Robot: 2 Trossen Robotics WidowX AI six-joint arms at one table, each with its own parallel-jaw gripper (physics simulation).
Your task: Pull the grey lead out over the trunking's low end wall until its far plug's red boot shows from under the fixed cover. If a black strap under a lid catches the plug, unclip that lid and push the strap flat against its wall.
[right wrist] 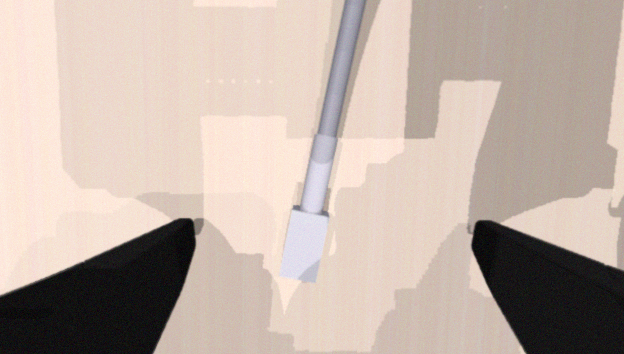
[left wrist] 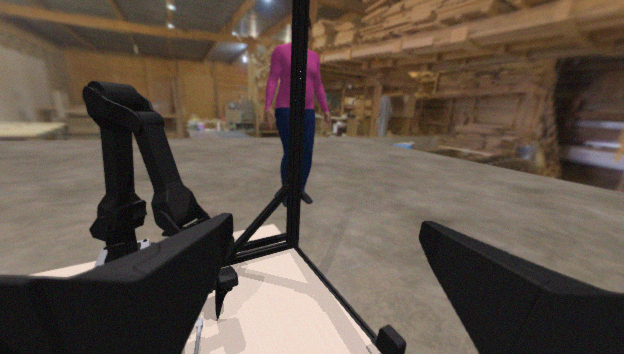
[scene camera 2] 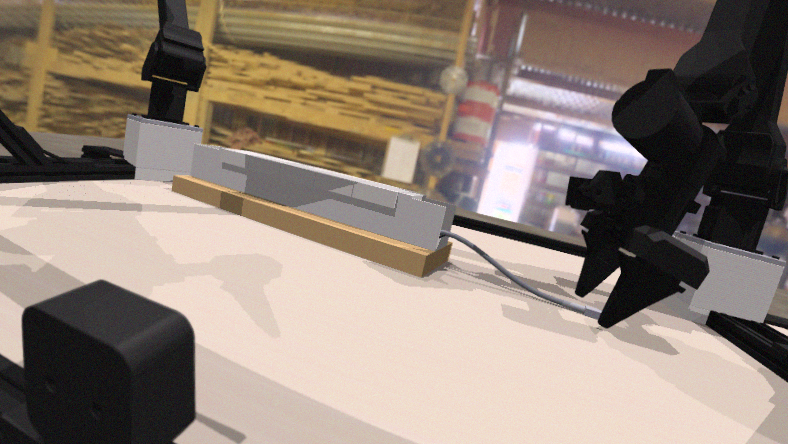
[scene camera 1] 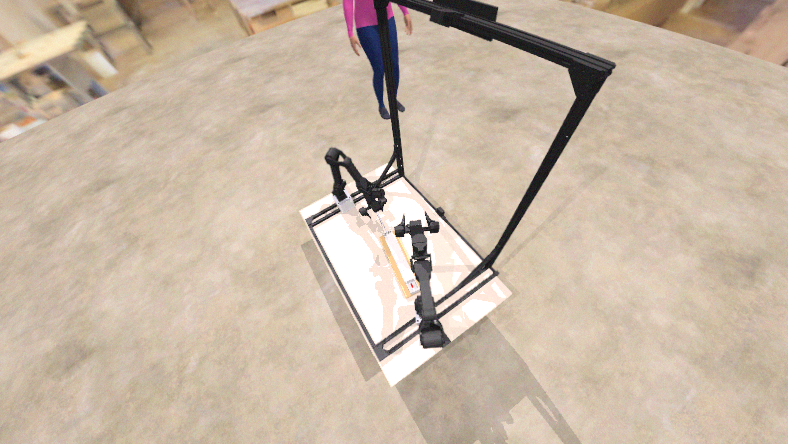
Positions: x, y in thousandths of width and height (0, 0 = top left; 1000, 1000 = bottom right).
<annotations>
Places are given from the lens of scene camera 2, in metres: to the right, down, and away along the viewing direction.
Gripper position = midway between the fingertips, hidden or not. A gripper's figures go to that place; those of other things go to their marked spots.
my right gripper (scene camera 2: 747, 697): 0.21, 0.09, 0.39
grey trunking (scene camera 2: 517, 537): 0.01, 0.02, 0.43
</annotations>
